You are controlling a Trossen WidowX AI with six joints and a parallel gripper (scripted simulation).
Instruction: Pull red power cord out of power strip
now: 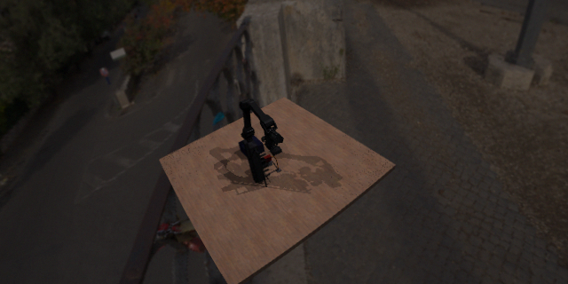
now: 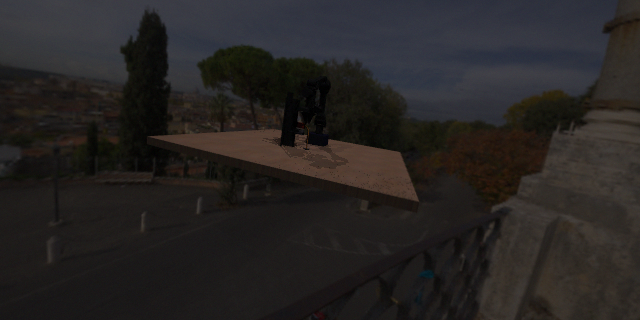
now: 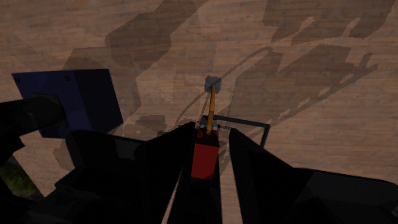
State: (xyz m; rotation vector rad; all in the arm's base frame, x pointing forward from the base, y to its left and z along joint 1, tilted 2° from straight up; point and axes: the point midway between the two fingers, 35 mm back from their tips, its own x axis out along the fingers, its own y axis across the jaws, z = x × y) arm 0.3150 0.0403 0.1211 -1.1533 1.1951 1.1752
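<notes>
Now: gripper tip 60 mm to the left of the red plug and 10 mm above it.
</notes>
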